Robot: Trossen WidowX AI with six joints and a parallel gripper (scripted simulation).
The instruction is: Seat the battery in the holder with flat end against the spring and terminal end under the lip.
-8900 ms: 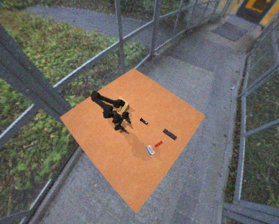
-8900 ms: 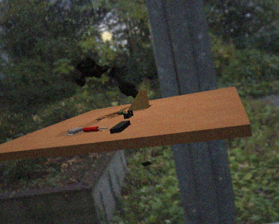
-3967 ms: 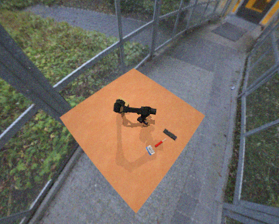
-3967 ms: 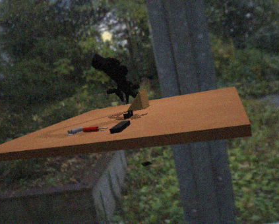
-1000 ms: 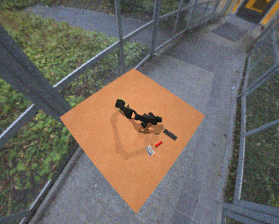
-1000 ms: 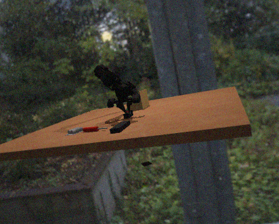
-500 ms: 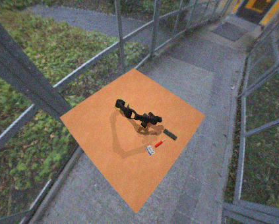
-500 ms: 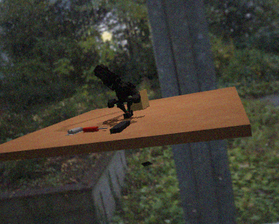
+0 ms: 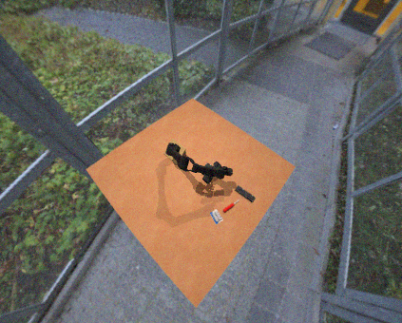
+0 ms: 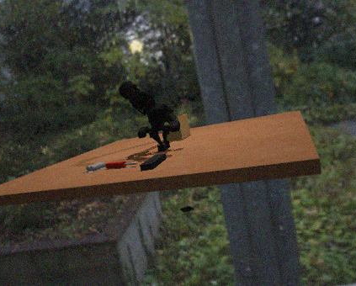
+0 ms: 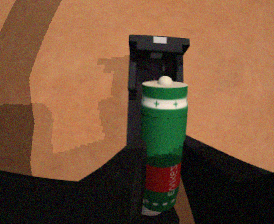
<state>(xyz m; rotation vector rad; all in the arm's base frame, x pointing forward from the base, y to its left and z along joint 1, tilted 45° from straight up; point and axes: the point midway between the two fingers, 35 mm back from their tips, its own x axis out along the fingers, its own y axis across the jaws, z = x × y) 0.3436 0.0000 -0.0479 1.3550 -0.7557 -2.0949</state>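
My gripper tip is 10 mm below the battery. The rest, counted from my gripper tip: red-handled screwdriver (300 mm ahead, 60 mm to the right, 10 mm below).
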